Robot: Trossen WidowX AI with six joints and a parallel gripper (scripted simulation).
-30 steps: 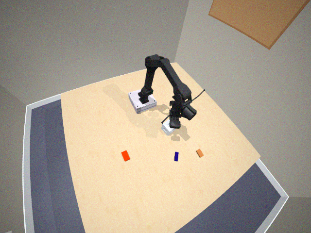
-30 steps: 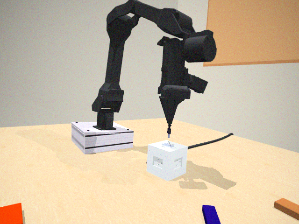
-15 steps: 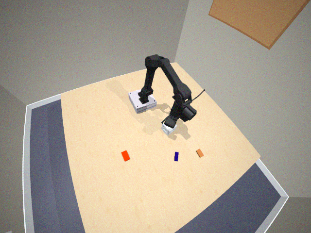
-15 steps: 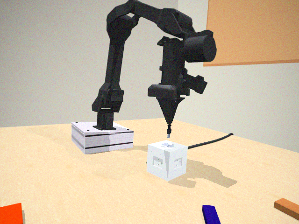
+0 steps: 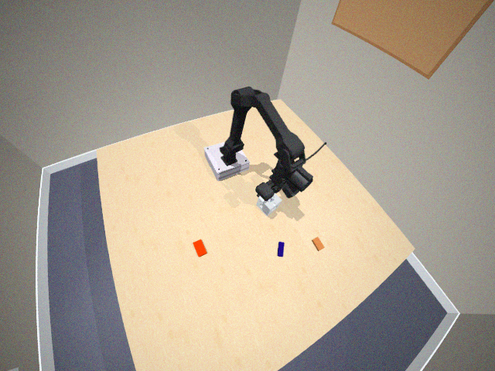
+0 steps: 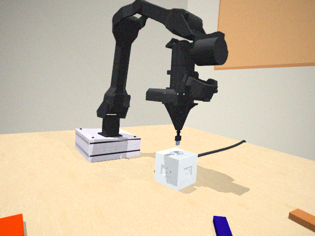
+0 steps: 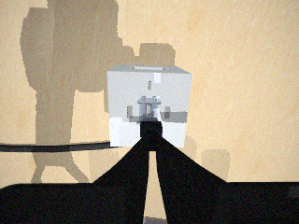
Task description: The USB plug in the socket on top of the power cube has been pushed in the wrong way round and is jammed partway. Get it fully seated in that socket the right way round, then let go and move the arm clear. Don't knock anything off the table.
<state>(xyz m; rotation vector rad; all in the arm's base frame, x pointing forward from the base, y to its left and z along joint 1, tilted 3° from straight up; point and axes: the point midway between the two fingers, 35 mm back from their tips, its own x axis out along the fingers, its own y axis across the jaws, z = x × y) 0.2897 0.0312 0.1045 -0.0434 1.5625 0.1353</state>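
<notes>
The dark USB plug lies 2 cm below my gripper tip. Also, from my gripper tip: blue block: 20 cm ahead, 8 cm to the right, 13 cm below; orange-red block: 1 cm ahead, 36 cm to the right, 13 cm below; tan block: 28 cm ahead, 8 cm to the left, 13 cm below.
</notes>
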